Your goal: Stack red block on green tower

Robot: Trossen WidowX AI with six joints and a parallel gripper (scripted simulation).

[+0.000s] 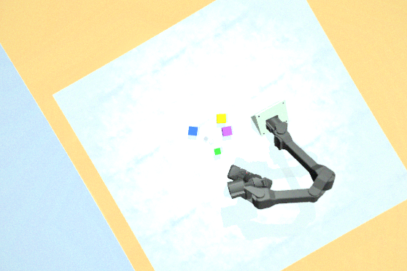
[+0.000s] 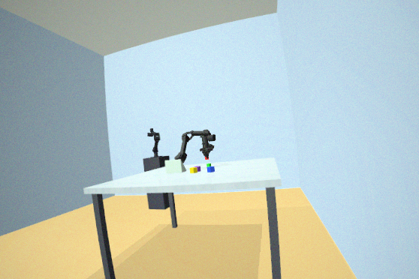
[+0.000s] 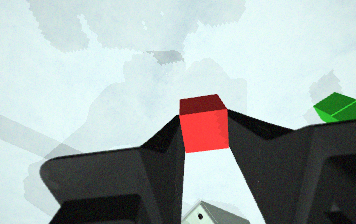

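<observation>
The purple block is 220 mm to the right of my gripper tip, 60 mm below it and 10 mm behind it. From my gripper tip the other things lie so: red block (10 mm above); then blue block (290 mm to the right, 140 mm ahead, 60 mm below); then yellow block (290 mm to the right, 60 mm below, 10 mm behind).
</observation>
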